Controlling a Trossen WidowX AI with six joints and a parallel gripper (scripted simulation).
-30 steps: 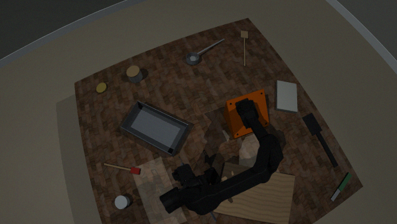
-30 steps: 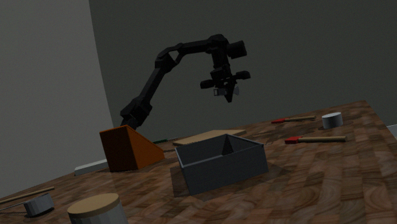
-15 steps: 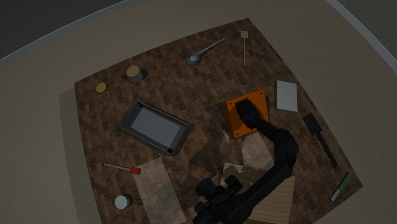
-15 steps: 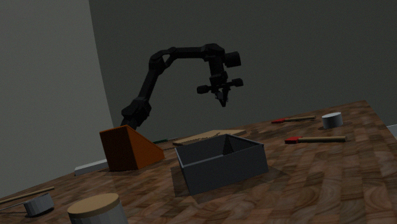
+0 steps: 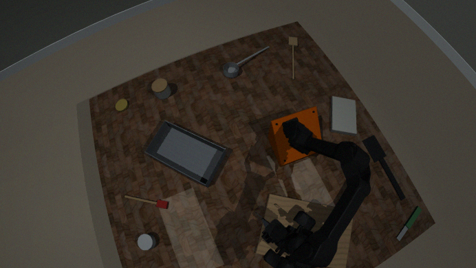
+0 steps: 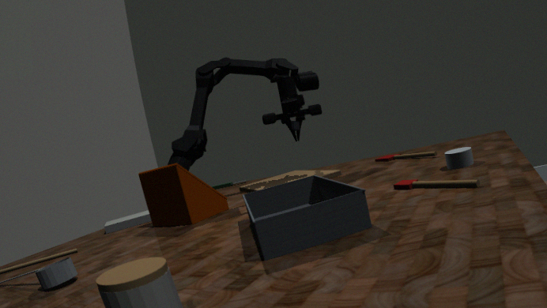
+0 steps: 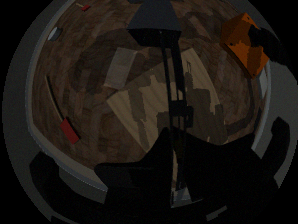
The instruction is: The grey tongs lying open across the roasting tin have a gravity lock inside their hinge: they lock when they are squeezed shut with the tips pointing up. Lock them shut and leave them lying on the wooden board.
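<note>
My gripper tip is 10 cm past the wooden board, 3 cm to the right of it and 13 cm above it. From my gripper tip the other things lie so: white cylinder: 50 cm ahead, 16 cm to the right, 12 cm below; then green-handled knife: 52 cm behind, 22 cm to the left, 13 cm below; then grey roasting tin: 23 cm ahead, 46 cm to the right, 10 cm below.
</note>
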